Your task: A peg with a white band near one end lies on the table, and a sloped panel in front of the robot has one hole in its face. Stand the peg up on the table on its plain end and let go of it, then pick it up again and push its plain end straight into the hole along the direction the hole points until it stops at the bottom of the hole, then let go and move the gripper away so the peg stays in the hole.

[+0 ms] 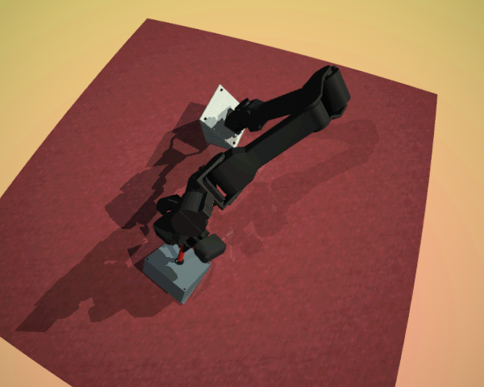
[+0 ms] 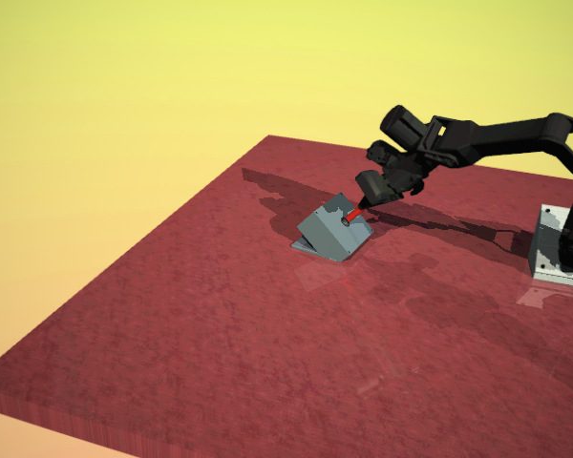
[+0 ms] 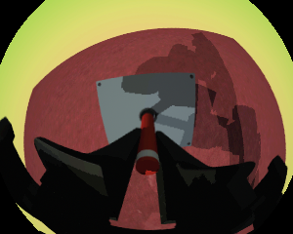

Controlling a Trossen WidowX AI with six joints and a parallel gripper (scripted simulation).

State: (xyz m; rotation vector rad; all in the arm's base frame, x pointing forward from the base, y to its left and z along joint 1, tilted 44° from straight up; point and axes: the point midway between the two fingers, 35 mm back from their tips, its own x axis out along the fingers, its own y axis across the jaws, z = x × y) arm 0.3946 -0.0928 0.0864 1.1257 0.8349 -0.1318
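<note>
Right now the grey sloped panel is 5 cm ahead of my gripper tip, 2 cm to the right of it and 6 cm below it. Round my gripper tip: red peg (1 cm behind, 1 cm above).
</note>
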